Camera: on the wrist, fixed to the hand. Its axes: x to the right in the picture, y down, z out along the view.
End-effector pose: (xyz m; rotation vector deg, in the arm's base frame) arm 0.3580 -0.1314 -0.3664 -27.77 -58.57 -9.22
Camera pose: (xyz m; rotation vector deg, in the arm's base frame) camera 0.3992 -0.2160 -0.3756 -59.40 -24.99 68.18
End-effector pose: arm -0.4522 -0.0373 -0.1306 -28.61 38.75 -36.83
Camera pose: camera -0.5230 -0.0973 -0.1488 9.73 47.68 41.62
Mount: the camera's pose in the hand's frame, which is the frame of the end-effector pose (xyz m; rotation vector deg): 0.0057 -0.0574 -0.0749 4.95 1.25 85.33
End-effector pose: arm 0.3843 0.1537 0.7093 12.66 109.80 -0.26
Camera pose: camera 0.3038 0.1065 0.7243 93.09 78.18 51.04
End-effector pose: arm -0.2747 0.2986 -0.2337 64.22 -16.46 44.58
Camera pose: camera -0.2438 0.3552 -0.3028 48.03 -64.61 120.50
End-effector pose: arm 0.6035 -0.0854 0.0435 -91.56 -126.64 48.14
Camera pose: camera 0.5982 -0.0709 0.1368 159.90 30.23 -58.13
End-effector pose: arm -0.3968 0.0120 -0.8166 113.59 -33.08 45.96
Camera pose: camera -0.3781 0.1047 -0.8156 76.18 -119.40 95.61
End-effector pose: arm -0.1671 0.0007 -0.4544 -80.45 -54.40 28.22
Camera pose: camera -0.1181 -0.0486 -0.3903 -105.42 18.70 88.93
